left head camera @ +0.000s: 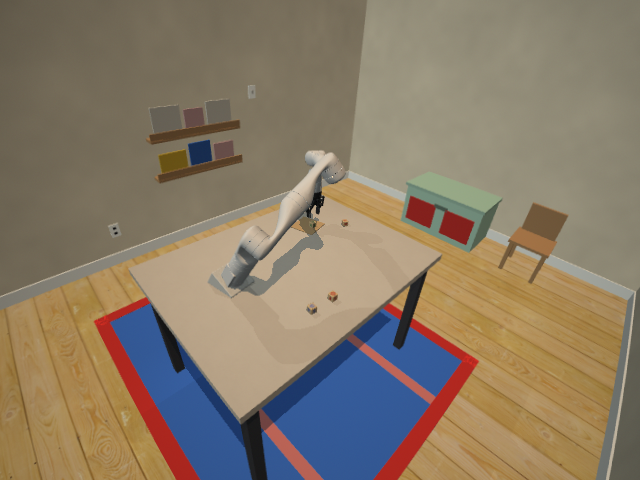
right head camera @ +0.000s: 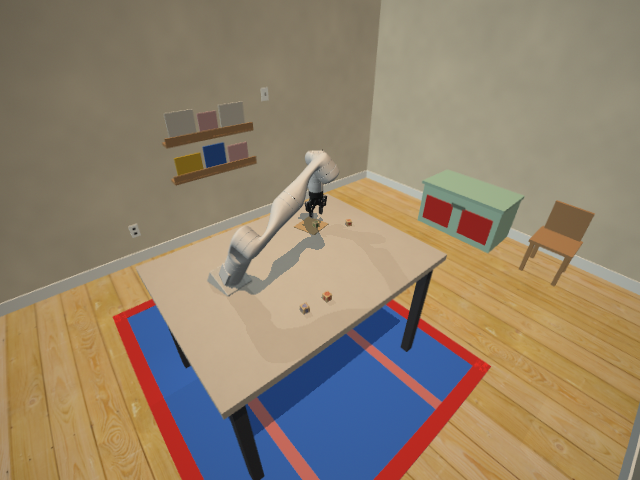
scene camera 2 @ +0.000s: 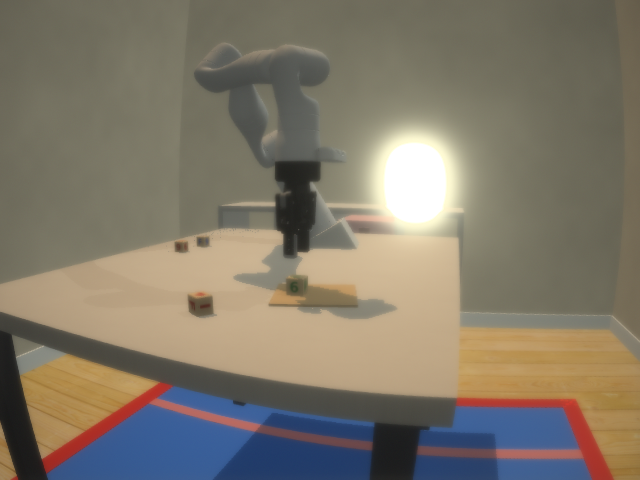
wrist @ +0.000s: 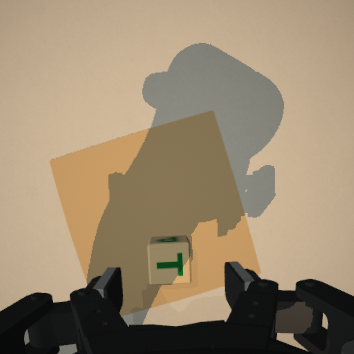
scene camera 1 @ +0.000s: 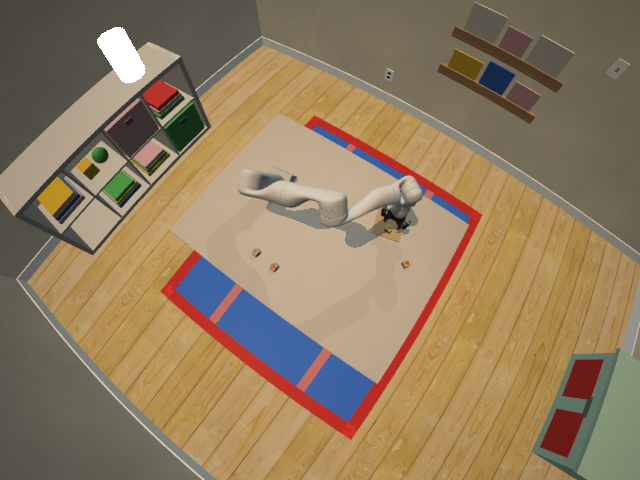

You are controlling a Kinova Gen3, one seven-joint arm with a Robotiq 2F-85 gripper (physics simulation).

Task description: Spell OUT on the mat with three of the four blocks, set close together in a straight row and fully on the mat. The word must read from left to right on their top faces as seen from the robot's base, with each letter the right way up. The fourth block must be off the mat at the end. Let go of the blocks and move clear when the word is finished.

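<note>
A wooden block with a green T on top (left head camera: pixel 312 224) (right head camera: pixel 316 224) (scene camera 1: pixel 389 228) (scene camera 2: pixel 296 285) (wrist: pixel 169 262) sits on the orange mat (left head camera: pixel 305 227) (right head camera: pixel 305 226) (scene camera 1: pixel 381 228) (scene camera 2: pixel 336 297) (wrist: pixel 75 200), turned slightly against its edges; the T's bar is at the right in the wrist view. My gripper (left head camera: pixel 313 212) (right head camera: pixel 316 211) (scene camera 1: pixel 395 221) (scene camera 2: pixel 297 250) (wrist: pixel 173 281) is open and empty above it. A red-marked block (left head camera: pixel 344 222) (right head camera: pixel 348 222) (scene camera 1: pixel 405 264) (scene camera 2: pixel 200 303) lies off the mat. Another red-marked block (left head camera: pixel 332 296) (scene camera 1: pixel 273 267) and a blue-marked block (left head camera: pixel 311 308) (scene camera 1: pixel 255 252) lie far off; their top letters are too small to read.
The table (left head camera: pixel 206 320) (scene camera 1: pixel 330 289) carries the arm's base (left head camera: pixel 232 281) and the blocks. The arm's shadow covers part of the mat. A shelf unit with a lit lamp (scene camera 1: pixel 121 54) stands beyond the table's base end. A green cabinet (left head camera: pixel 449 198) and a chair (left head camera: pixel 537 232) stand away from the table.
</note>
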